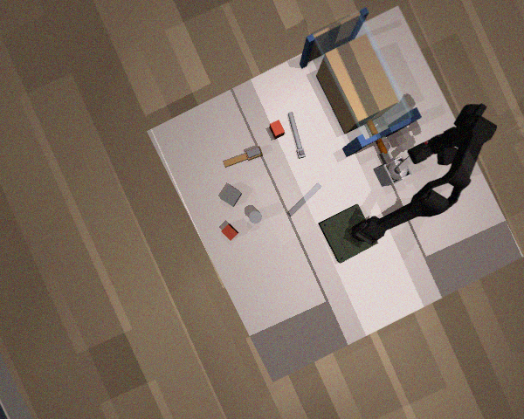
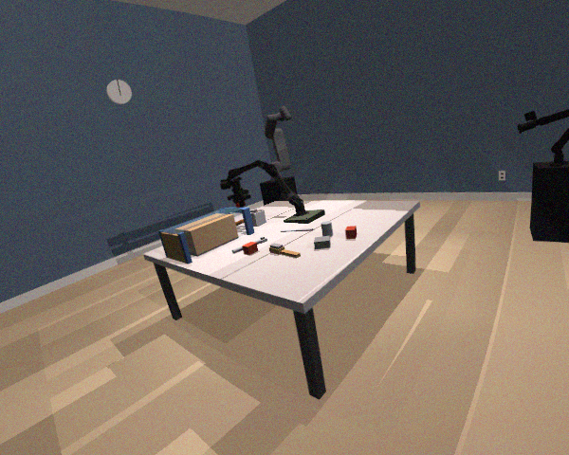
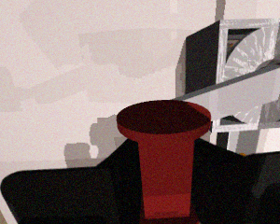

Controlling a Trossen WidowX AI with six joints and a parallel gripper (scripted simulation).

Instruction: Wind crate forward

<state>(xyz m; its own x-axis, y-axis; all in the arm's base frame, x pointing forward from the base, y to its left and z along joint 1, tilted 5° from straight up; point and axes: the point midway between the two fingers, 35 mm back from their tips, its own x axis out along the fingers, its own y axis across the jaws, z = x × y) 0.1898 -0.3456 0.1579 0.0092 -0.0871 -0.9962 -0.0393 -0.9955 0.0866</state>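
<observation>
The winch handle lies 4 cm to the left of my gripper tip, 1 cm below it and 1 cm behind it. From my gripper tip the other things lie so: blue frame (13 cm ahead, 9 cm to the left, 1 cm below); then red knob (2 cm above); then grey winch (9 cm to the left, 8 cm below, 4 cm behind).
</observation>
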